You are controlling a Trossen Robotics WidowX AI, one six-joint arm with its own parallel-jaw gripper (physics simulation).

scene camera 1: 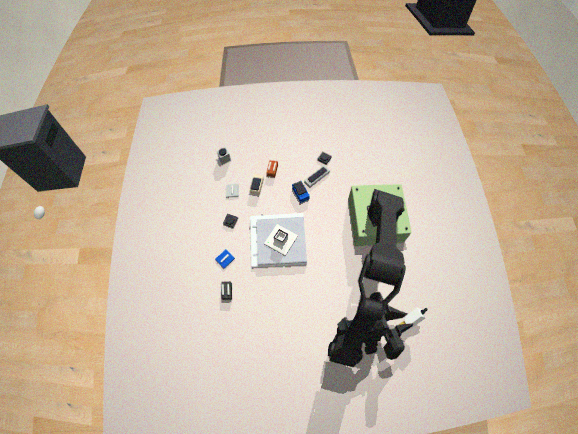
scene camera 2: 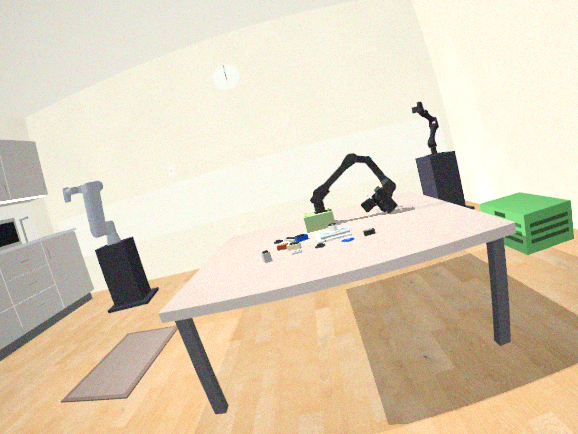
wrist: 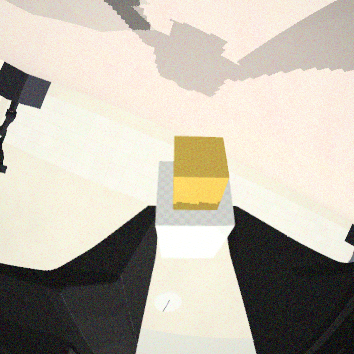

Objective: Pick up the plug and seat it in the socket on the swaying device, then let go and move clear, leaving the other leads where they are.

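The plug (scene camera 1: pixel 414 316) (wrist: pixel 194 241) has a white body and a yellow end, with a dark stub at its other end in the first scene view. My gripper (scene camera 1: pixel 408 320) (wrist: pixel 192 214) is shut on the plug, one black finger on each side of it. It is above the right front of the table, in front of the green base block and well away from the device. The device (scene camera 1: pixel 295 255) (scene camera 2: pixel 334 234) is a grey plate on a white base near the table's middle. A cream square turned at an angle lies on it and carries the small dark-rimmed socket (scene camera 1: pixel 281 235).
The green block (scene camera 1: pixel 357 200) (scene camera 2: pixel 318 220) under my arm stands right of the device. Behind the device are an orange piece (scene camera 1: pixel 272 168), a tan piece (scene camera 1: pixel 256 186), a blue block (scene camera 1: pixel 300 192) and a long grey piece (scene camera 1: pixel 317 176). A blue tile (scene camera 1: pixel 225 259) and a black piece (scene camera 1: pixel 226 291) lie left.
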